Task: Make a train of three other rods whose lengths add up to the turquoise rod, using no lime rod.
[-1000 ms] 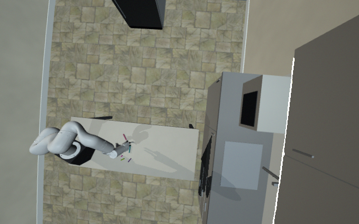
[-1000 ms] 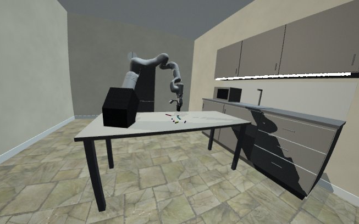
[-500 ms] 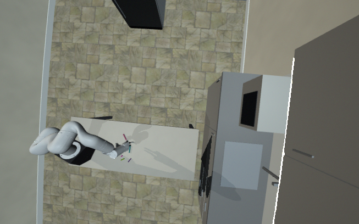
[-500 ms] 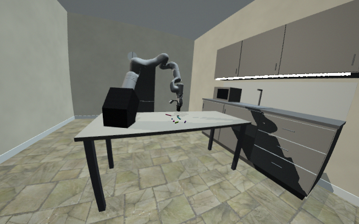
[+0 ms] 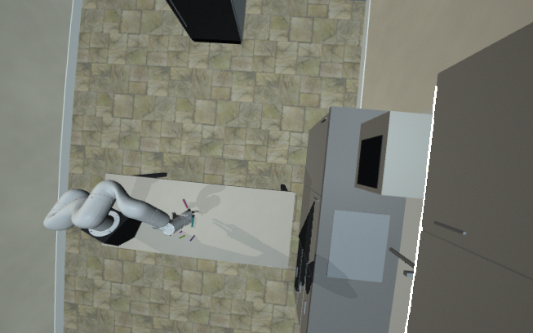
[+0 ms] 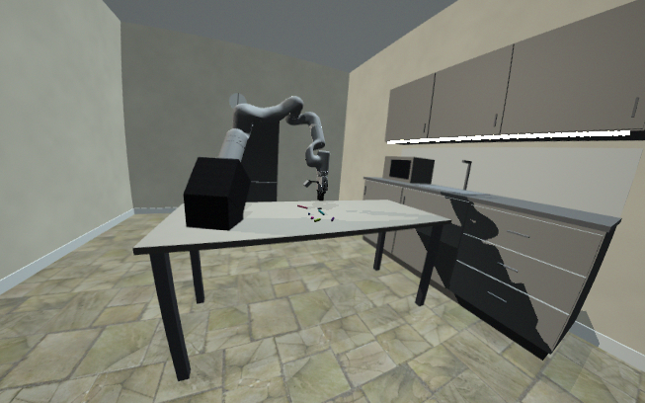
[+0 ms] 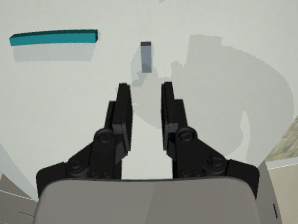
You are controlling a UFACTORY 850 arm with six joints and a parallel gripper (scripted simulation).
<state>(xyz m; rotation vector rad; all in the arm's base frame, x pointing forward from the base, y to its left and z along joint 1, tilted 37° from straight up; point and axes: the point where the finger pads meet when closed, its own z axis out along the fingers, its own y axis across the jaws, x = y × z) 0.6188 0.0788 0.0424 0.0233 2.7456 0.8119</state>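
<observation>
My hand is 8 cm above the grey rod. From my hand the other things lie so: turquoise rod: 10 cm to the right, 8 cm below, 3 cm behind; small blue rod: 12 cm to the right, 12 cm behind, 8 cm below; pink rod: 11 cm behind, 8 cm below, 6 cm to the left.
</observation>
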